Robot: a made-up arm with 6 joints.
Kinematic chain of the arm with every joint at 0, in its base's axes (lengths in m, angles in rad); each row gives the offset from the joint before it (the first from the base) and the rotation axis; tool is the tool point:
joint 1: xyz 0 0 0.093 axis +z
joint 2: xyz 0 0.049 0 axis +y
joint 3: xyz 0 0 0.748 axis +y
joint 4: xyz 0 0 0.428 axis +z
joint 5: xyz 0 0 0 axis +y
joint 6: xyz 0 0 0.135 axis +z
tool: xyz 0 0 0
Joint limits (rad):
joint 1: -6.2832..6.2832
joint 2: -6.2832..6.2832
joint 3: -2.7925..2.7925
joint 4: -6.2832..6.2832
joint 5: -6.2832..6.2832
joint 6: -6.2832..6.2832
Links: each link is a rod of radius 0.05 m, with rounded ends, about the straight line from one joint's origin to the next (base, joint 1, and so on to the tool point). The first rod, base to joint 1, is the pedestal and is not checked.
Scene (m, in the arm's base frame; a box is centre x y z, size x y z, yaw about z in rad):
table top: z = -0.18
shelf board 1: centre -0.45 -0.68 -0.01 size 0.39 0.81 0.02 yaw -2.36
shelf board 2: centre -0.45 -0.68 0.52 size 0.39 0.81 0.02 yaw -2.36
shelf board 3: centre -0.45 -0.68 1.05 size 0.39 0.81 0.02 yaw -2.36
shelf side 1: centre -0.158 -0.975 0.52 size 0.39 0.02 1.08 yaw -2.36
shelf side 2: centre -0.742 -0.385 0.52 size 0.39 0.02 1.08 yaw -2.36
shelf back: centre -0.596 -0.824 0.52 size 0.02 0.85 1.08 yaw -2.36
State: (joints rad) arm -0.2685 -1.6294 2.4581 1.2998 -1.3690 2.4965
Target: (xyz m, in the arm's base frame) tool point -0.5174 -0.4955 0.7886
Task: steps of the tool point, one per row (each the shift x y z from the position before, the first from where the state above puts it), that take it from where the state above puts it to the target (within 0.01 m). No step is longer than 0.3 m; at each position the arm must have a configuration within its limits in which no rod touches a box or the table.
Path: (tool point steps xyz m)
1: 0.0804 0.0945 0.1682
2: 0.1273 0.0165 0.1504
3: 0.1196 -0.0786 0.1187
4: 0.0552 -0.1573 0.0750
5: -0.0493 -0.1890 0.0224
6: -0.1625 -0.1572 -0.0352
7: -0.2476 -0.0642 -0.0937

